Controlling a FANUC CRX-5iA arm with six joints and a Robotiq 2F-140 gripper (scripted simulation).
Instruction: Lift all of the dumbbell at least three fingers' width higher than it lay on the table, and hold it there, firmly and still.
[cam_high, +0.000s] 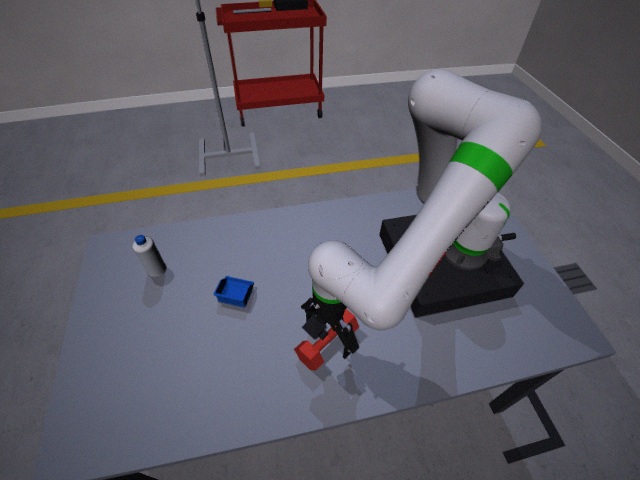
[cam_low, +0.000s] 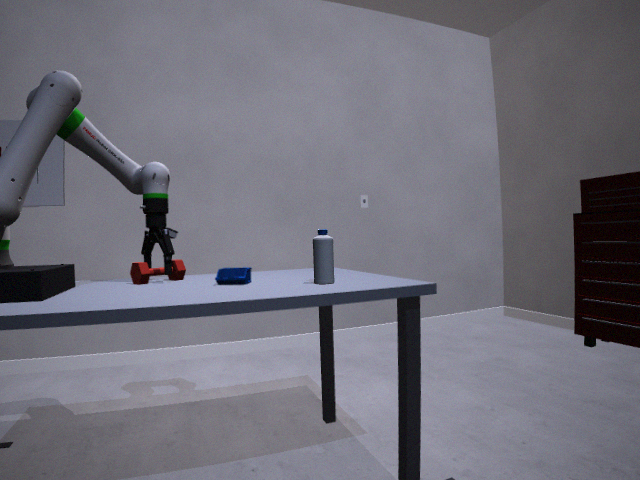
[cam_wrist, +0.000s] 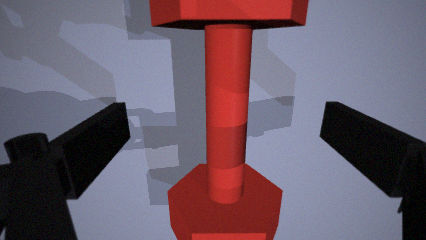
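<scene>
The red dumbbell lies right at my hand. Round my hand: blue bin: 260 mm ahead, 220 mm to the right, 20 mm below.
</scene>
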